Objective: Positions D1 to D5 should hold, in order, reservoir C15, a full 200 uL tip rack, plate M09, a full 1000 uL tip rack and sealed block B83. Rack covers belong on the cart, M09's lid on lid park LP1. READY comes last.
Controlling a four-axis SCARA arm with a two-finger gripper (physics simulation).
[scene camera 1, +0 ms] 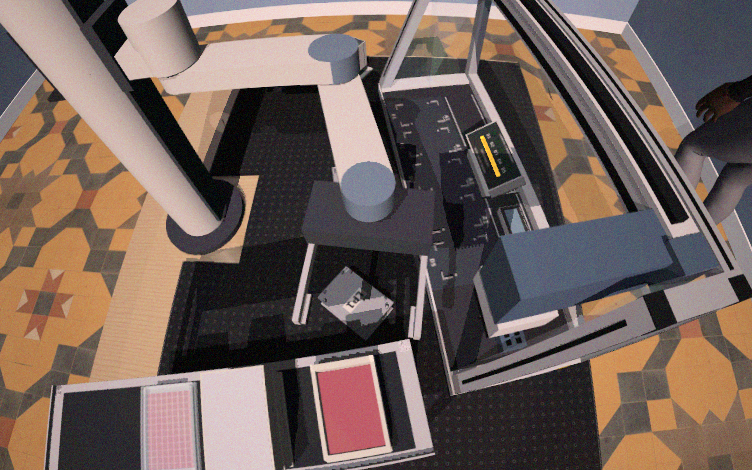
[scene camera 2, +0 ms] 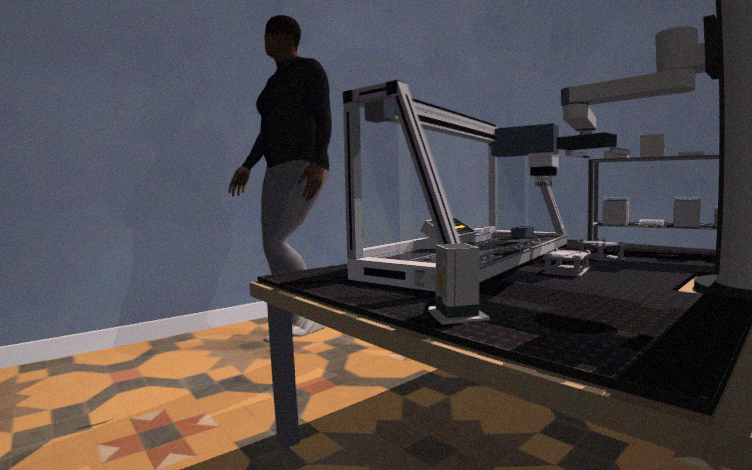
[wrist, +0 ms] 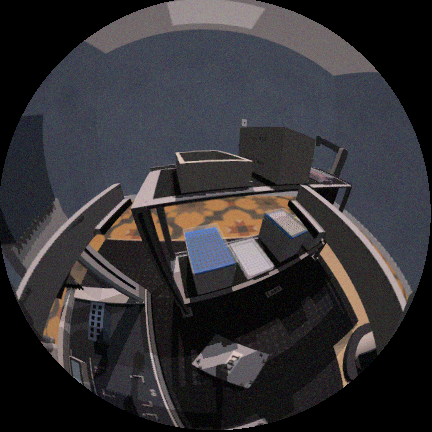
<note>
My gripper carries nothing. Also in view: a red-topped labware item.
My gripper shows as well in scene camera 2 and in the wrist view.
</note>
